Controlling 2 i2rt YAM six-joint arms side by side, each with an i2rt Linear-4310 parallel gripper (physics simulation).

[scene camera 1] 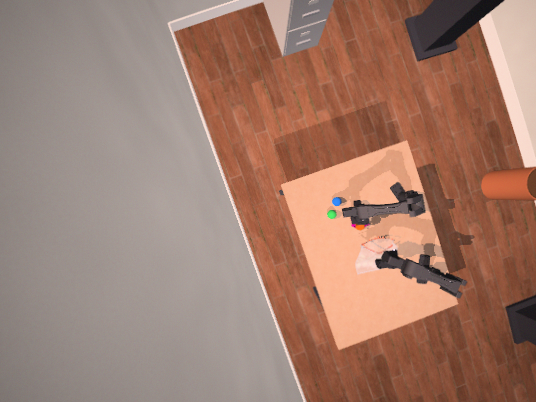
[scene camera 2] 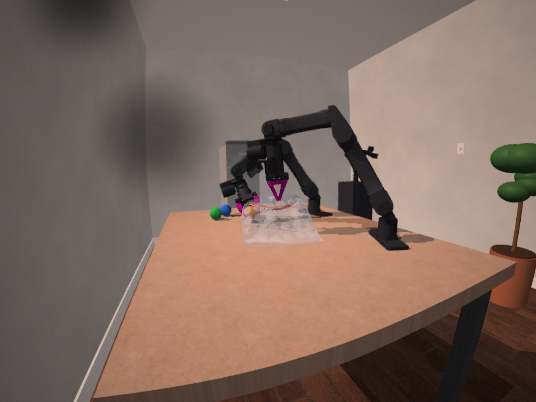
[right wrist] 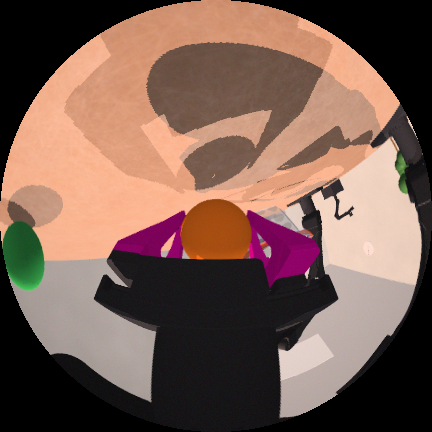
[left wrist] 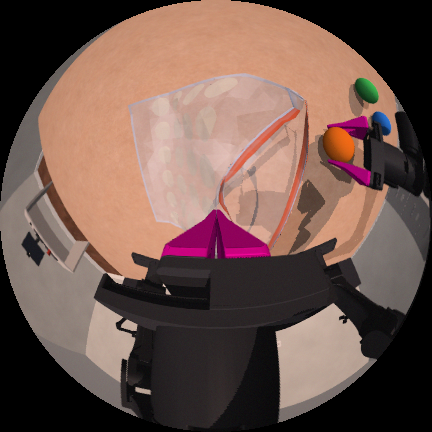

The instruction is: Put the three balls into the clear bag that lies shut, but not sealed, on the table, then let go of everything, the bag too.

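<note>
The clear bag [scene camera 1: 367,263] [scene camera 2: 282,234] [left wrist: 170,125] lies on the table, its red-edged mouth parted and facing the right gripper. My left gripper [scene camera 2: 278,199] [left wrist: 215,214] is shut on the bag's upper rim, holding it raised; its fingertips are hidden in scene camera 1. My right gripper [scene camera 1: 360,226] [scene camera 2: 249,205] [right wrist: 215,215] is shut on the orange ball [scene camera 2: 251,212] [left wrist: 338,145] [right wrist: 216,231], above the table beside the bag mouth. The blue ball [scene camera 1: 336,201] [scene camera 2: 226,210] [left wrist: 381,123] and green ball [scene camera 1: 331,214] [scene camera 2: 215,214] [left wrist: 366,90] [right wrist: 24,256] lie on the table beyond the right gripper.
The wooden table [scene camera 1: 345,320] [scene camera 2: 300,300] carries both arm bases. The right arm [scene camera 1: 385,209] reaches across near the two loose balls. The left arm [scene camera 1: 425,275] [scene camera 2: 305,121] arches over the bag's side. A potted plant [scene camera 2: 512,280] stands on the floor beyond the table.
</note>
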